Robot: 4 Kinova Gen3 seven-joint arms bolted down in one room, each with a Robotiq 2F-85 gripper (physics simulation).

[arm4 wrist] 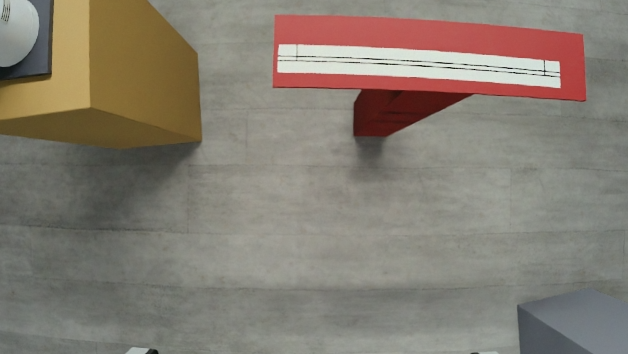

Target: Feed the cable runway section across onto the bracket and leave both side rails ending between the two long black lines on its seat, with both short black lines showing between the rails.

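Note:
The red bracket stands on the floor in the upper right of the arm4 wrist view, on a dark red post. A white strip lies along its top, with two long thin black lines running its length and a short black line near each end. No rail rests on it. The cable runway section does not show in this view. The arm4 gripper is open, its two fingertips wide apart at the bottom edge, with no thing visible between them. The bracket lies ahead of it, apart from the fingers. The arm1, arm2 and arm3 grippers do not show.
A yellow-brown block pedestal stands at the upper left, with a dark plate and a white rounded robot base on top. A grey block stands at the lower right. The grey plank floor lies below.

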